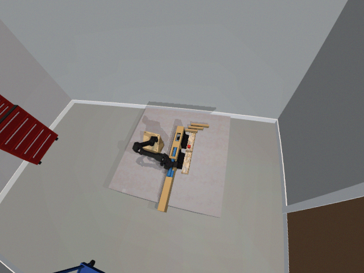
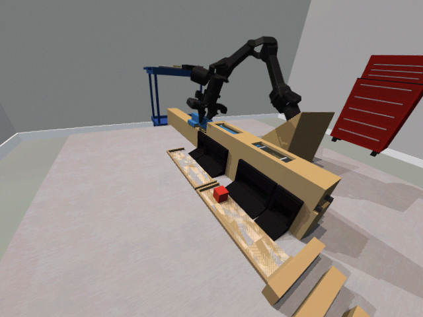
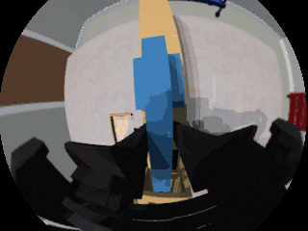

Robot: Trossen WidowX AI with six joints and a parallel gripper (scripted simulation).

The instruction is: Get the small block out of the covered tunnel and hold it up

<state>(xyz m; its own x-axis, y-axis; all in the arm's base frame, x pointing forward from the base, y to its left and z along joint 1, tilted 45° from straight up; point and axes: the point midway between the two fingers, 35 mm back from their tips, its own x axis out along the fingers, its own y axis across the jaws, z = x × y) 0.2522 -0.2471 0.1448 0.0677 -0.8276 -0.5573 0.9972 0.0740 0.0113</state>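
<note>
Right now the tan covered tunnel is 20 mm ahead of my gripper tip, 80 mm to the left of it and 50 mm below it.
</note>
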